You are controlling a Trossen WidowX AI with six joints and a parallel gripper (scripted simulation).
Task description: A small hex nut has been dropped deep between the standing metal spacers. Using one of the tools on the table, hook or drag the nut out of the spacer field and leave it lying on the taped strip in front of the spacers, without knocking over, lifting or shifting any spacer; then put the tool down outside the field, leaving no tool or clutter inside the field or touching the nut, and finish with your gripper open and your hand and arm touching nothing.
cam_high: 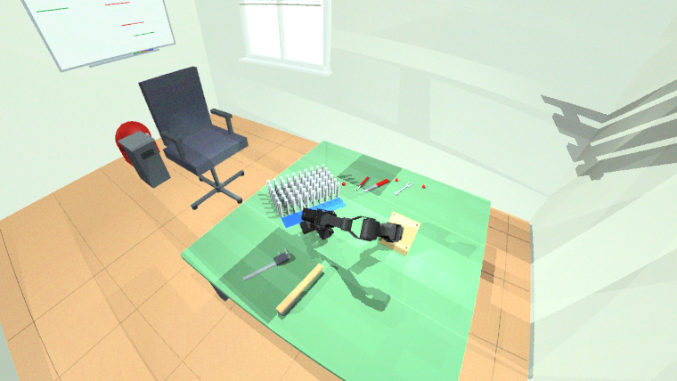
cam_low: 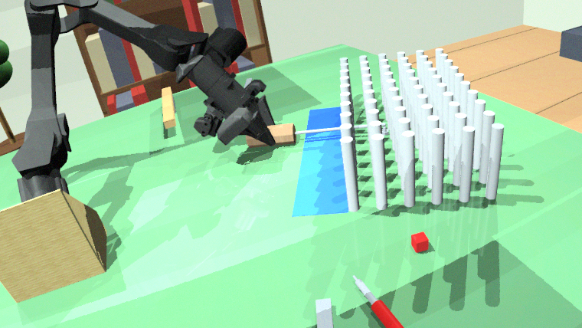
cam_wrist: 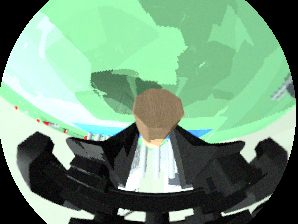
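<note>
My gripper tip is 80 mm short of the hook tool and 60 mm to the left of it. Also, from my gripper tip: red-handled screwdriver 420 mm to the right, 110 mm behind; blue taped strip 90 mm to the right, 50 mm ahead, 10 mm below; small hex nut 160 mm ahead, 120 mm to the right, 10 mm below.
</note>
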